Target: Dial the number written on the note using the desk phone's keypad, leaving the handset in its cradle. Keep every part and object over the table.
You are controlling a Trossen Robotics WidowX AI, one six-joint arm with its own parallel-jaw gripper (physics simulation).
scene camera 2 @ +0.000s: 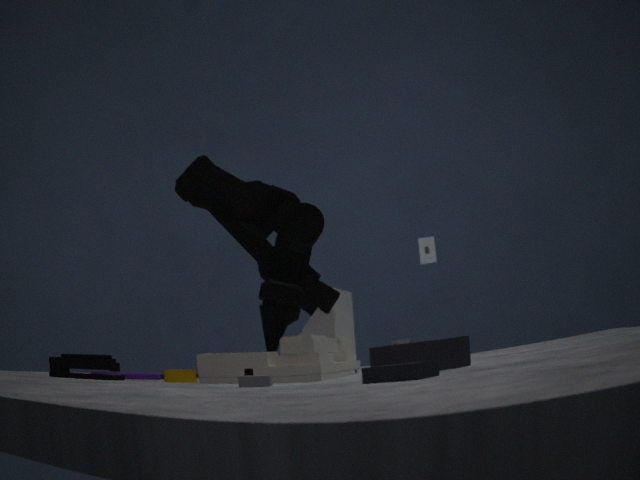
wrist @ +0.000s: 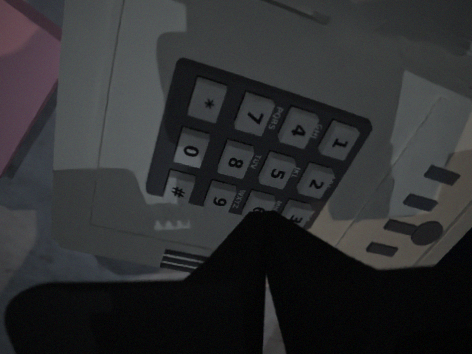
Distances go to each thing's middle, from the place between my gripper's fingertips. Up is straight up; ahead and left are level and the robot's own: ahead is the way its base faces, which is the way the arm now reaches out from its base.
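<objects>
From the dark keypad (wrist: 186, 72), my gripper is now 10 mm past it, 10 mm to the right of it and 20 mm above it. Counting from my hand, the 4 key (wrist: 299, 125) is 30 mm to the left and 10 mm below. The 0 key (wrist: 192, 145) is 30 mm behind my hand, 10 mm to the left of it and 10 mm below it, while the 8 key (wrist: 236, 157) is 20 mm behind my hand, 10 mm to the left and 10 mm below.
</objects>
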